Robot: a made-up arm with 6 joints.
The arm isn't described. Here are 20 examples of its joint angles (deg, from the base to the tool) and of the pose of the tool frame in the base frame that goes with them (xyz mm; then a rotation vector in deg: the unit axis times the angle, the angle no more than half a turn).
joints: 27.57 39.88 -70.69 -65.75 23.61 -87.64
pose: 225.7 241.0 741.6 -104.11 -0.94 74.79
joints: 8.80 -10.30 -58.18 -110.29 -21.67 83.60
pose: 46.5 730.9 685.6 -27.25 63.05 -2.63
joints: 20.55 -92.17 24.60 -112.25 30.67 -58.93
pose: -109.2 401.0 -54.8 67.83 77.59 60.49
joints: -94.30 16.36 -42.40 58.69 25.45 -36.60
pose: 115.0 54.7 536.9 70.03 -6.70 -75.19
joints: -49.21 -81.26 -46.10 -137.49 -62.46 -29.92
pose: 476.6 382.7 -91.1 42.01 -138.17 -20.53
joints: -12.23 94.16 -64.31 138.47 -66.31 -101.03
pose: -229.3 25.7 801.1 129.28 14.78 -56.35
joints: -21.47 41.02 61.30 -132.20 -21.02 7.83
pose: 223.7 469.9 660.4 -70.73 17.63 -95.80
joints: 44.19 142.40 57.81 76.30 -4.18 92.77
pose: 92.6 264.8 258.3 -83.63 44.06 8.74
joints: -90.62 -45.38 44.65 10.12 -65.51 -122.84
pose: 110.4 139.1 518.1 167.96 -29.23 -33.24
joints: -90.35 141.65 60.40 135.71 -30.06 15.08
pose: -81.4 -204.1 604.3 35.71 105.56 -69.85
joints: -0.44 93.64 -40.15 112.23 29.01 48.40
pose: 3.8 166.1 567.5 -85.91 -56.54 5.01
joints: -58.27 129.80 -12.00 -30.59 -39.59 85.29
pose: -306.2 -131.6 170.8 135.76 -63.68 72.57
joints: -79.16 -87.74 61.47 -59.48 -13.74 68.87
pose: 222.8 154.9 17.6 -101.02 11.34 -25.94
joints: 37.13 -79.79 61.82 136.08 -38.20 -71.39
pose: 161.2 357.9 71.3 12.88 -41.44 134.80
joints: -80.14 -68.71 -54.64 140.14 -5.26 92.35
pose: 256.6 156.8 69.3 -111.97 134.07 -8.41
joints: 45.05 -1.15 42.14 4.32 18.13 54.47
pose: -145.1 238.1 642.6 68.16 -15.30 39.67
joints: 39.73 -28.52 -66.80 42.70 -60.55 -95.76
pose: -190.2 171.7 556.1 -30.47 -5.21 76.91
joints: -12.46 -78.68 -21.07 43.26 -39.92 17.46
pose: -13.9 340.3 394.9 -3.73 26.79 11.79
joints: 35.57 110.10 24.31 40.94 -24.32 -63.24
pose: 1.5 117.9 347.4 79.60 -15.35 -4.10
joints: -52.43 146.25 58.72 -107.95 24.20 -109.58
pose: -293.0 -118.2 479.2 -16.76 116.96 -35.43
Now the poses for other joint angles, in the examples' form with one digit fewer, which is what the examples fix.
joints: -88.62 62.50 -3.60 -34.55 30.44 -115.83
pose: -211 96 655 -41.4 80.0 -86.8
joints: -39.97 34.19 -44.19 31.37 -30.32 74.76
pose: -76 32 553 155.4 -8.2 15.6
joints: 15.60 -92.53 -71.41 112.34 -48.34 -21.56
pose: -307 302 102 17.9 -12.7 6.6
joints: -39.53 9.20 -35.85 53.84 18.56 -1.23
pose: 109 170 525 76.3 12.9 -44.8
